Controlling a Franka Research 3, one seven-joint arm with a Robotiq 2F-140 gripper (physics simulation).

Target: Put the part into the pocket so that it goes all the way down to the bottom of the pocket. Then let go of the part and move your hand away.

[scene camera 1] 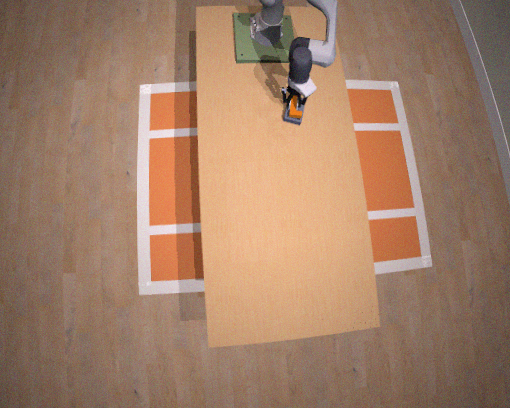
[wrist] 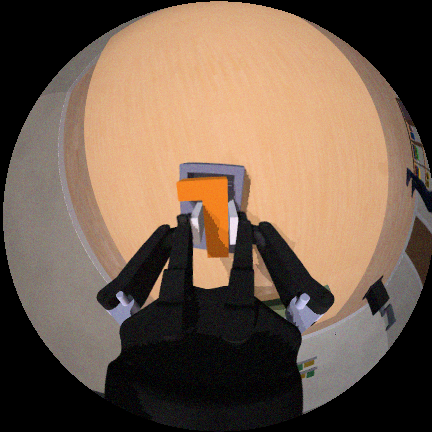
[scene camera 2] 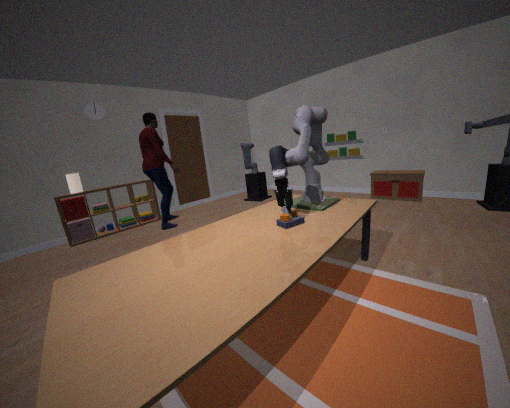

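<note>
The orange L-shaped part (scene camera 1: 296, 113) (scene camera 2: 285, 218) (wrist: 216, 192) is between the fingers of my gripper (scene camera 1: 295, 100) (scene camera 2: 287, 209) (wrist: 215, 206), which is shut on its long arm. The grey-blue block with the pocket (scene camera 1: 292, 121) (scene camera 2: 291, 223) (wrist: 212, 168) lies on the table under the part. In the wrist view the part covers much of the pocket, and a dark strip of the pocket shows along its far side and right side. The part's short arm reaches over the block's left rim. The part sits on or just above the rim; the exact gap cannot be told.
The long wooden table (scene camera 1: 280, 215) (scene camera 2: 200, 280) (wrist: 225, 100) carries the block. The arm's green base plate (scene camera 1: 246, 50) (scene camera 2: 325, 203) is at the table's back end. A person (scene camera 2: 155, 160) stands on the floor beyond the table, near a low shelf unit (scene camera 2: 111, 188).
</note>
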